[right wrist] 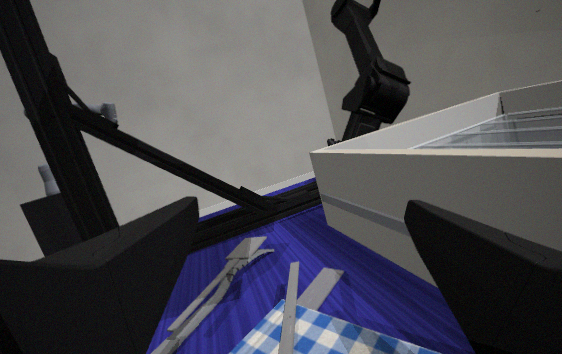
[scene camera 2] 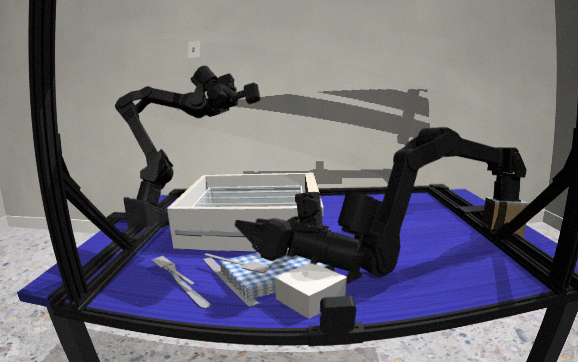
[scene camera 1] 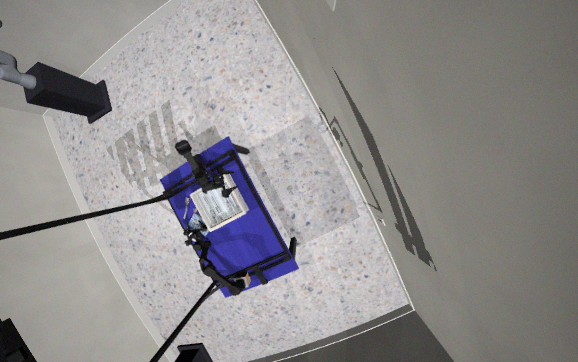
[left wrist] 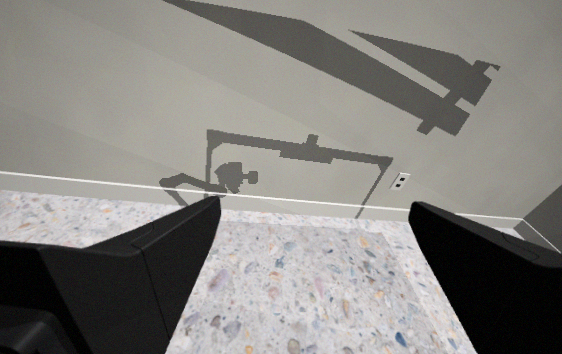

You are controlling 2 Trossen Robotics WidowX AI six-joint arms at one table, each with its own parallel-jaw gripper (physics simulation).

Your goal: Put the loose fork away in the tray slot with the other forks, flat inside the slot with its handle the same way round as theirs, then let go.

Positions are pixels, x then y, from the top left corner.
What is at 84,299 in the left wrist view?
My left gripper.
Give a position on a white box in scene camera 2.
301,289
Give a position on a blue-checked cloth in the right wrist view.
At 309,324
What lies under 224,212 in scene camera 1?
A white cutlery tray.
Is my right gripper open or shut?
Open.
